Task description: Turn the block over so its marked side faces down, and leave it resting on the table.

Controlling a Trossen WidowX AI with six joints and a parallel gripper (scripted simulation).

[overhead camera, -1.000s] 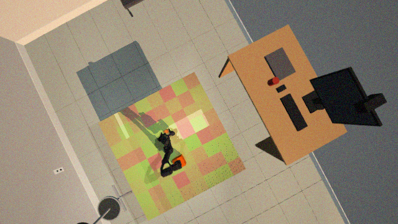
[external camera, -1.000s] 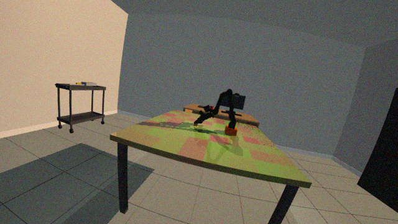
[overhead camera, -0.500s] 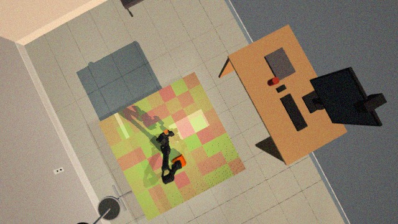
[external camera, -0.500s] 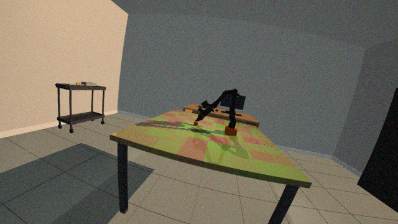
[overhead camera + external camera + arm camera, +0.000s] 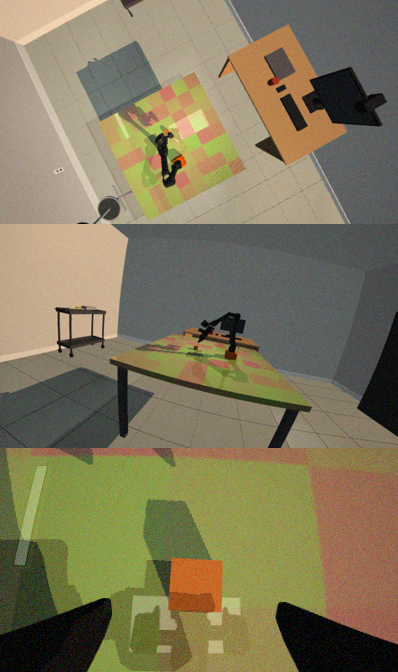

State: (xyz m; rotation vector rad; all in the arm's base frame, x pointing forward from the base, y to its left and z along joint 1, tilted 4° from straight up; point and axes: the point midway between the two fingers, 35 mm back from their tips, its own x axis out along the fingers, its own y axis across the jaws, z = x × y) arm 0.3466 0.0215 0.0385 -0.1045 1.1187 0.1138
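Right now the orange block is 7 cm below my gripper tip and 1 cm ahead of it.
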